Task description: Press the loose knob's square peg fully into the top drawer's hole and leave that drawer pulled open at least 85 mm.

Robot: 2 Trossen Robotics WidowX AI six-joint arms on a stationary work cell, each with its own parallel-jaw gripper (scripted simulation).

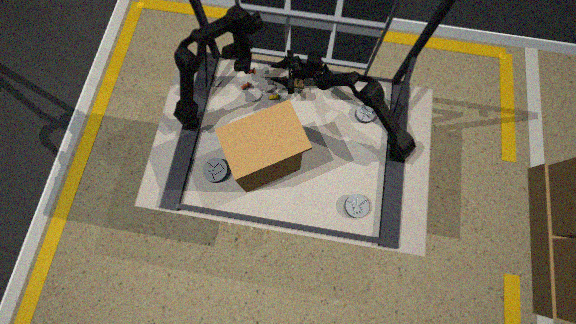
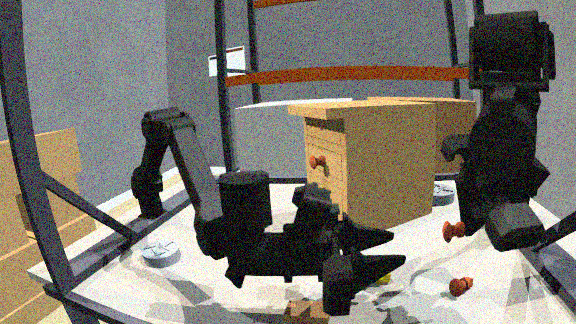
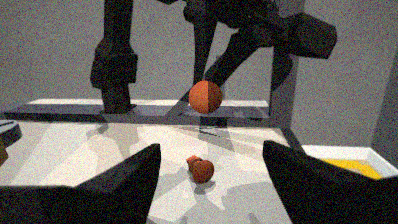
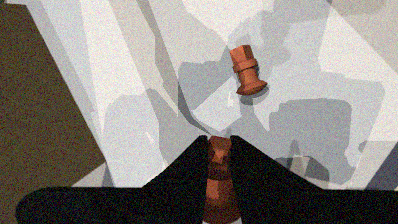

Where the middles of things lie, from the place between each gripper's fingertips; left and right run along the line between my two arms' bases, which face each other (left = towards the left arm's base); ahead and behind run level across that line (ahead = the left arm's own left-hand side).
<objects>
Now: the orange-red knob [image 3: 205, 97] 120 mm to the right of my left hand, 20 mm ahead of it and 10 mm above it. Round my left hand: drawer [image 2: 330, 131] 370 mm ahead, 110 mm above.
Right now the orange-red knob is 30 mm below my right hand, 20 mm to the left of it and 10 mm ahead of it. Round my right hand: drawer (350 mm ahead, 140 mm to the left, 80 mm above).
</objects>
